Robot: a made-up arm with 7 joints. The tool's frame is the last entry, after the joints. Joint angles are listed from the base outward. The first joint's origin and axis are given. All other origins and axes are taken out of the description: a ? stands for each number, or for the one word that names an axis. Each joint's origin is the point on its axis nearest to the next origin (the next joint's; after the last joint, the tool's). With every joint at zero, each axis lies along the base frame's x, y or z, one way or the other. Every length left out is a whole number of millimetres.
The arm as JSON. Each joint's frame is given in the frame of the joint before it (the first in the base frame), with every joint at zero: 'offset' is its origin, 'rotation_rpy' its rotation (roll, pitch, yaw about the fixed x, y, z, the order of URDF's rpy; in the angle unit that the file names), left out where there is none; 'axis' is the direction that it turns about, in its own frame. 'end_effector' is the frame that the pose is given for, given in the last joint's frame.
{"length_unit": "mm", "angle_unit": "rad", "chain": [
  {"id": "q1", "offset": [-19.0, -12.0, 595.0], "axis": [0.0, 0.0, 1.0]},
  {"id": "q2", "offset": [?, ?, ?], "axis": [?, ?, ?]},
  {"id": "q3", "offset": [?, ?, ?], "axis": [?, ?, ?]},
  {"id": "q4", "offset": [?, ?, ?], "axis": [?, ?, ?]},
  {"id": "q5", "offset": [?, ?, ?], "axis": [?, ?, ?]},
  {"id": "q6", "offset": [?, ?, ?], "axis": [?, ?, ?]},
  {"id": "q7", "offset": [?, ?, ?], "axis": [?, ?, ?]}
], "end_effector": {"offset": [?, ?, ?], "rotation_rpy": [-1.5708, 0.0, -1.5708]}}
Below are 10 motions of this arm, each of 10 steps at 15 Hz.
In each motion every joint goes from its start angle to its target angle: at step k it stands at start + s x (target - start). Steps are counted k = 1, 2, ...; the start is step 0. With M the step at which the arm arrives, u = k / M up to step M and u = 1 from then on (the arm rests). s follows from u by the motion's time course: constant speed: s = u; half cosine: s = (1 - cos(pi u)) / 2; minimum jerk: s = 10 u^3 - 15 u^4 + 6 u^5.
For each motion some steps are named. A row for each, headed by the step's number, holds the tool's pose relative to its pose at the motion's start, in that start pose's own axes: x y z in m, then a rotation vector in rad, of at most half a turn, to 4 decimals.
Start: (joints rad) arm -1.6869 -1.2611 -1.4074 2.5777 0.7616 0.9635 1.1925
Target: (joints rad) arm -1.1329 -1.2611 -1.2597 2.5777 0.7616 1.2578 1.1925
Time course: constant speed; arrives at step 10
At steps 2, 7, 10:
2: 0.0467 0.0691 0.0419 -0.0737 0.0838 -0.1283
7: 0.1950 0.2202 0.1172 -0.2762 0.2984 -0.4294
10: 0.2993 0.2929 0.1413 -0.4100 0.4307 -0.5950

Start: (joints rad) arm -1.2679 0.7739 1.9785 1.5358 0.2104 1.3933 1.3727
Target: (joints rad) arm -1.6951 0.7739 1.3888 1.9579 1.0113 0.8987 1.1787
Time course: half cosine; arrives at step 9
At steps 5, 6, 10:
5: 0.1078 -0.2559 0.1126 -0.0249 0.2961 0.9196
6: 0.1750 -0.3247 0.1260 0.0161 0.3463 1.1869
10: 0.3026 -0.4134 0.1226 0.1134 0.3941 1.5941

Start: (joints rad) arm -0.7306 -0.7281 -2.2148 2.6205 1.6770 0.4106 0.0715
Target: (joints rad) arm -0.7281 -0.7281 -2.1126 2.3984 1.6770 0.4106 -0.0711
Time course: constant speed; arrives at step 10
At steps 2, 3, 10:
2: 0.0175 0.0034 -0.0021 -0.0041 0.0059 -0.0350
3: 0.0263 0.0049 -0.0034 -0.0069 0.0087 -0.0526
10: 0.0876 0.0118 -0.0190 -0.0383 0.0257 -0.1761

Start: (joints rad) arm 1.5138 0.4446 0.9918 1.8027 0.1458 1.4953 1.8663
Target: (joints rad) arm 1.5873 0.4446 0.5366 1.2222 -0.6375 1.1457 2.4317
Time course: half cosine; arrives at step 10
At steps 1, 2, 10:
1: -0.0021 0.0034 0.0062 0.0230 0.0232 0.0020
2: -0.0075 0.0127 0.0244 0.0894 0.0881 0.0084
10: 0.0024 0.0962 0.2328 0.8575 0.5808 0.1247

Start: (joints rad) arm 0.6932 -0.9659 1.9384 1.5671 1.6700 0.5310 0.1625
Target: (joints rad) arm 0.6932 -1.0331 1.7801 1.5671 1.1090 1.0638 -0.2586
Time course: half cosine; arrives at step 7
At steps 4, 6, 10:
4: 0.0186 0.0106 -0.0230 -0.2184 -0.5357 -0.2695
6: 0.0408 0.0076 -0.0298 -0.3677 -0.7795 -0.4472
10: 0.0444 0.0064 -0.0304 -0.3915 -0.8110 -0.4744

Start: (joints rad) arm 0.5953 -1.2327 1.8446 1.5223 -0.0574 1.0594 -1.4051
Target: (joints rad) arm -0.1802 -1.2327 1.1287 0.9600 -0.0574 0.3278 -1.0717
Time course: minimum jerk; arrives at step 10
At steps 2, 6, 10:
2: 0.0106 0.0342 -0.0261 -0.0195 0.0707 0.0314
6: -0.0660 0.3498 -0.3108 -0.3885 0.7576 0.3407
10: -0.1986 0.4289 -0.4245 -0.6832 1.0290 0.4624

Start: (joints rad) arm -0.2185 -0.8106 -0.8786 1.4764 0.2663 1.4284 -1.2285
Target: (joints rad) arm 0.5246 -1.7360 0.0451 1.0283 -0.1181 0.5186 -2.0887
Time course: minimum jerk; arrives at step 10
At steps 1, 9, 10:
1: -0.0006 -0.0003 -0.0001 0.0066 -0.0186 0.0001
9: -0.0516 -0.1330 -0.2063 1.0821 -1.5995 -1.0022
10: -0.0513 -0.1338 -0.2105 1.0901 -1.6036 -1.0215

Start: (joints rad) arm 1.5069 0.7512 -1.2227 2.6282 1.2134 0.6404 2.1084
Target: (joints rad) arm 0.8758 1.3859 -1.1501 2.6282 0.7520 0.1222 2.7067
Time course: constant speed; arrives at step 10
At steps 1, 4, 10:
1: -0.0007 0.0303 0.0475 0.0794 0.0074 0.0618
4: -0.0090 0.0982 0.2103 0.2887 0.0171 0.2390
10: -0.0213 0.1086 0.5930 0.6017 0.0096 0.4999

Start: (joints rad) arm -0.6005 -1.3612 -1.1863 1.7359 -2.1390 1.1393 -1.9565
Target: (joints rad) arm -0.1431 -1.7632 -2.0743 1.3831 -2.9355 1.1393 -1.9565
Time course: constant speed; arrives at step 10
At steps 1, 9, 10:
1: 0.0173 0.0429 0.0498 0.0199 -0.1094 0.0295
9: 0.1117 0.1788 0.5583 0.1259 -1.0827 -0.1725
10: 0.1098 0.1677 0.6244 0.1322 -1.1987 -0.2527

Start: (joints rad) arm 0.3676 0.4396 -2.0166 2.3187 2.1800 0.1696 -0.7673
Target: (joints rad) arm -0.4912 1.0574 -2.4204 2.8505 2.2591 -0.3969 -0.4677
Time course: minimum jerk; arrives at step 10
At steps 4, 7, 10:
4: -0.0420 0.0061 -0.0517 0.1913 -0.3204 -0.0093
7: 0.0039 0.0279 -0.2469 0.3096 -0.7888 0.0957
10: 0.0620 0.0293 -0.3170 0.2863 -0.9109 0.1400

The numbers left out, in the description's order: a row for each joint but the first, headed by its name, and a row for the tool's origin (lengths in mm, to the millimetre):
q2: xyz -23.0 36.0 0.0, axis 0.0 1.0 0.0
q3: xyz 14.0 0.0 498.0, axis 0.0 0.0 1.0
q4: xyz 101.0 18.0 0.0, axis 0.0 -1.0 0.0
q5: xyz 36.0 0.0 -234.0, axis 0.0 0.0 -1.0
q6: xyz 27.0 -10.0 0.0, axis 0.0 1.0 0.0
q7: xyz 61.0 0.0 -118.0, axis 0.0 0.0 -1.0
tool: xyz -3.0 28.0 0.0

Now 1 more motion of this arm.
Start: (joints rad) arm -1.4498 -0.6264 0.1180 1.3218 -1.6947 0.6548 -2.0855
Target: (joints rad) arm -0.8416 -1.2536 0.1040 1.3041 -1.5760 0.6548 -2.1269
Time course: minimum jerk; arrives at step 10
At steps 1, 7, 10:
1: -0.0025 -0.0030 -0.0009 -0.0048 0.0052 -0.0017
7: -0.3047 -0.2074 0.0881 -0.3842 0.5856 -0.1775
10: -0.3631 -0.2195 0.1423 -0.4362 0.7151 -0.2141

